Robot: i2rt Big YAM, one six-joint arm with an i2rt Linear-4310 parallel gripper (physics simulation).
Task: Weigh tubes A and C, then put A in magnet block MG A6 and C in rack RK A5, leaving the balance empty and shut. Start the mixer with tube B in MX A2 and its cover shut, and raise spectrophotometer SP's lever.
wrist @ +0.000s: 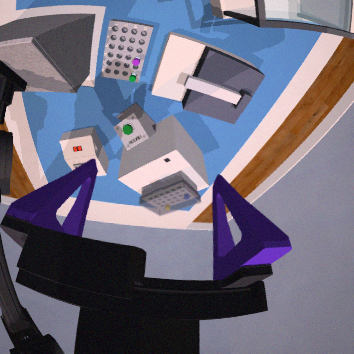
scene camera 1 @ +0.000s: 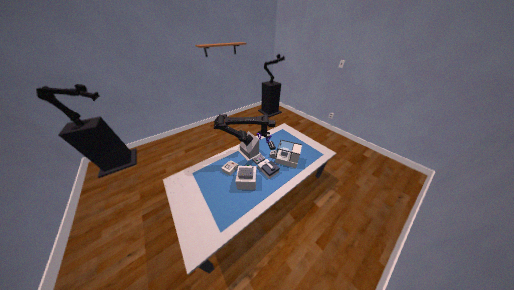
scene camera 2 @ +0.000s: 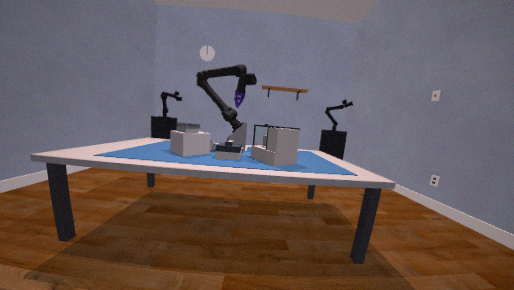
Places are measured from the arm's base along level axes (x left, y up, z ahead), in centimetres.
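Where they show: gripper, fingertip midpoint: (wrist: 155, 171) (scene camera 1: 263, 141) (scene camera 2: 237, 106); arm's base, link origin: (scene camera 1: 248, 140) (scene camera 2: 239, 128).
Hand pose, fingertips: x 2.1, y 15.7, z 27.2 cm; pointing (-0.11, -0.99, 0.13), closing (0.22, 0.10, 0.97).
Note:
Each offset is from my fingertips to the centre of the thing. Level surfaces: height alone.
My gripper (scene camera 1: 264, 136) (scene camera 2: 238, 105) (wrist: 155, 171) is open and empty, high above the table. In the wrist view a grey rack (wrist: 116, 46) (scene camera 1: 258, 159) holds a purple-capped tube {dx -2.0, dy -29.6, dz -3.9 cm} (wrist: 136, 62) and a green-capped tube {dx -5.8, dy -29.6, dz -3.7 cm} (wrist: 132, 78); their letters cannot be read. A white box with a tray on top, apparently the mixer {dx -25.1, dy -23.2, dz +7.4 cm} (wrist: 162, 157) (scene camera 1: 246, 183) (scene camera 2: 190, 143), shows yellow and blue spots in the tray. A green button {dx -18.4, dy -26.4, dz -1.7 cm} (wrist: 128, 129) sits beside it. A dark-lidded device {dx -1.1, dy -27.7, dz +10.9 cm} (wrist: 220, 75) (scene camera 1: 270, 170) (scene camera 2: 229, 151) has a white lever {dx -1.1, dy -23.7, dz +11.6 cm} (wrist: 212, 90) lying across it. The glass-sided balance {dx +23.9, dy -21.6, dz +8.3 cm} (scene camera 1: 287, 159) (scene camera 2: 283, 145) is partly cut off in the wrist view.
A small white box with a red display {dx -34.4, dy -29.3, dz -13.3 cm} (wrist: 82, 145) (scene camera 1: 229, 167) stands beside the mixer. A dark block {dx +26.4, dy -30.3, dz -17.2 cm} (scene camera 1: 271, 145) lies near the balance; whether it is the magnet block cannot be told. The grey arm base (scene camera 1: 248, 148) (wrist: 55, 50) stands behind the rack. A blue mat {dy -32.8 cm} (scene camera 1: 220, 212) covers much of the table.

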